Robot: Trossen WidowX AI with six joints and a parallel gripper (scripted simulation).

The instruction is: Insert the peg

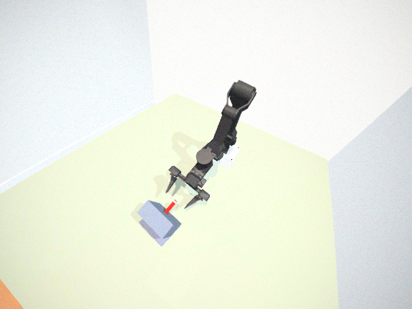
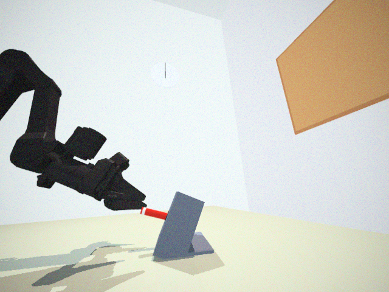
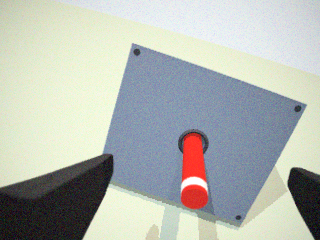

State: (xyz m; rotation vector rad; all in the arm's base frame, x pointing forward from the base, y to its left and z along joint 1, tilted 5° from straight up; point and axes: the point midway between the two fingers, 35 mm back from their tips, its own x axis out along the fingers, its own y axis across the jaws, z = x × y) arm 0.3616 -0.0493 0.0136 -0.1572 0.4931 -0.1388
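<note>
My gripper tip is now 20 mm above the red round peg, 10 mm to the left of it and 10 mm short of it. From my gripper tip the other things lie so: grey sloped panel (70 mm ahead, 40 mm below, 20 mm to the right); then flat base plate (90 mm below, 90 mm ahead, 20 mm to the right).
</note>
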